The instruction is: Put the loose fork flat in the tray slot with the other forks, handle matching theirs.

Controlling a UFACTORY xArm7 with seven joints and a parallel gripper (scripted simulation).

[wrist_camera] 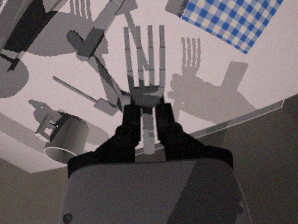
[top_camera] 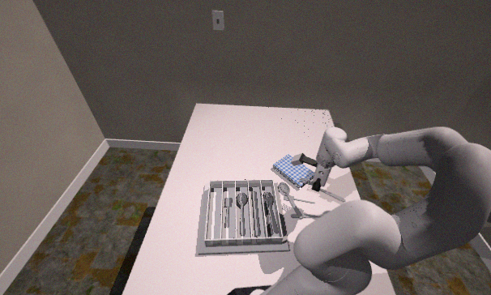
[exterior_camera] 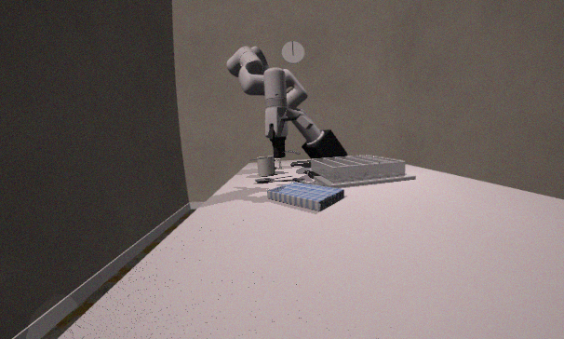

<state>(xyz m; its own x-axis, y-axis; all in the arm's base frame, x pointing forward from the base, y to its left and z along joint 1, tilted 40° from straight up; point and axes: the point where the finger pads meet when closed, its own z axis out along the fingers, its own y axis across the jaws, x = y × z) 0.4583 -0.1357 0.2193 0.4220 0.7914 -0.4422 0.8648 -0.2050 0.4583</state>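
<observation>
My gripper is now 31 cm to the right of the tray, 8 cm past it and 7 cm above it. The rest, counted from my hand: mug (23 cm behind, 8 cm below, 5 cm to the right).
</observation>
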